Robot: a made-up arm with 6 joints. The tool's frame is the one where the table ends. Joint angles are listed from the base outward.
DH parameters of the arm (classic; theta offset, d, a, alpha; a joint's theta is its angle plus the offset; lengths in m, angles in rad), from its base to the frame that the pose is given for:
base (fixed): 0 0 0 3.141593
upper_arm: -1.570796 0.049 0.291 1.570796
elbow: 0 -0.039 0.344 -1.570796
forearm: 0 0.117 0.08 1.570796
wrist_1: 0 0.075 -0.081 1.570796
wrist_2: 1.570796 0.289 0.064 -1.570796
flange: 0 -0.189 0 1.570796
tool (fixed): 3.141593 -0.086 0 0
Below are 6 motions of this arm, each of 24 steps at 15 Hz.
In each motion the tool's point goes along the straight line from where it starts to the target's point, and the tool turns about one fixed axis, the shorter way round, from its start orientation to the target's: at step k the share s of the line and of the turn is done. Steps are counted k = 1, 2, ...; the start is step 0. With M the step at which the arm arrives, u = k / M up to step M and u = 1 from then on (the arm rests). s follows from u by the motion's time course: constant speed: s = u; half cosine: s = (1 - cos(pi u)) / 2; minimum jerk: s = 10 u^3 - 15 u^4 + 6 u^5.
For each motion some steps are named. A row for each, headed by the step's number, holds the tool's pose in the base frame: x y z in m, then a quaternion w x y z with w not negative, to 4 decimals.
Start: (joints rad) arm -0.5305 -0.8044 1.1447 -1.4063 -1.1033 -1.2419
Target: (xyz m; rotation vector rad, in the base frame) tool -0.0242 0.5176 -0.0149 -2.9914 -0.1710 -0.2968
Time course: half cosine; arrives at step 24
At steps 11, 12, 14, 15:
11: -0.1766 0.4063 0.0919 0.0754 -0.9487 -0.3057 0.0273
12: -0.1590 0.4192 0.0796 0.0746 -0.9577 -0.2778 0.0127
14: -0.1241 0.4447 0.0552 0.0726 -0.9723 -0.2217 -0.0162
15: -0.1074 0.4569 0.0434 0.0715 -0.9778 -0.1945 -0.0301

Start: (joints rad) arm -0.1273 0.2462 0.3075 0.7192 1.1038 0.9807
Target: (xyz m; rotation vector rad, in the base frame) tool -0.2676 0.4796 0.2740 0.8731 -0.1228 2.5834
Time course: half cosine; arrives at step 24
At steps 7, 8, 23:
7: -0.2401 0.8300 -0.0689 0.7429 -0.0667 -0.1448 0.6501
8: -0.2420 0.8063 -0.0457 0.7164 -0.0397 -0.1400 0.6823
23: -0.2675 0.4815 0.2722 0.2079 0.3113 -0.0447 0.9262

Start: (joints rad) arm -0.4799 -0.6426 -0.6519 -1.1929 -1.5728 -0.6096
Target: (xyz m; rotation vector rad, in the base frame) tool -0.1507 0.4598 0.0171 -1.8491 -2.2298 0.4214
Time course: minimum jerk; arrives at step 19
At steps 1, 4, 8, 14, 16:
1: -0.0813 0.5833 0.1401 0.4146 0.3121 0.8527 0.0602
4: -0.0858 0.5753 0.1321 0.3838 0.3385 0.8579 0.0468
8: -0.1058 0.5397 0.0966 0.2395 0.4476 0.8614 -0.0134
14: -0.1425 0.4744 0.0316 0.0433 -0.6029 -0.7875 0.1207
16: -0.1486 0.4636 0.0209 0.0905 -0.6219 -0.7656 0.1374

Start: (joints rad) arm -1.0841 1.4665 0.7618 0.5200 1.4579 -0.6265
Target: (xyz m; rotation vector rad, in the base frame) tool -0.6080 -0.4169 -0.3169 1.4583 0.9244 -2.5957
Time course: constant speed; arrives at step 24
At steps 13, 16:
13: -0.5639 -0.1711 -0.4428 0.2349 -0.7651 -0.1196 0.5875
16: -0.5759 -0.2382 -0.4084 0.1708 -0.6999 -0.1727 0.6716

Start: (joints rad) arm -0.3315 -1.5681 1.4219 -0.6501 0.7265 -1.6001
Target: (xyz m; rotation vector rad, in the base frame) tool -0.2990 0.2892 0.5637 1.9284 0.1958 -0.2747
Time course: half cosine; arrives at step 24
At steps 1, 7, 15, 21, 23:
1: -0.1925 0.1476 0.5854 0.3023 0.7441 0.5241 0.2832
7: -0.2129 0.1748 0.5812 0.3659 0.7859 0.4518 0.2108
15: -0.2660 0.2453 0.5704 0.5007 0.8335 0.2334 0.0103
21: -0.2949 0.2838 0.5645 0.5522 0.8213 0.1019 -0.1010
23: -0.2985 0.2886 0.5638 0.5573 0.8179 0.0851 -0.1147

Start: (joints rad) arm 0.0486 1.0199 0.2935 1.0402 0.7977 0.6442
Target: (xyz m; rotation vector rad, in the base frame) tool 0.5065 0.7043 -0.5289 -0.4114 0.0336 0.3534
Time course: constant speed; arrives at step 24
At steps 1, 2, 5, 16, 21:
1: -0.0329 0.6215 -0.6503 0.6324 -0.7005 0.1595 0.2896
2: -0.0094 0.6251 -0.6450 0.6533 -0.6835 0.1543 0.2868
5: 0.0609 0.6359 -0.6292 0.7130 -0.6293 0.1378 0.2770
16: 0.3189 0.6755 -0.5711 0.8871 -0.3966 0.0702 0.2254
21: 0.4361 0.6935 -0.5447 0.9401 -0.2774 0.0369 0.1947

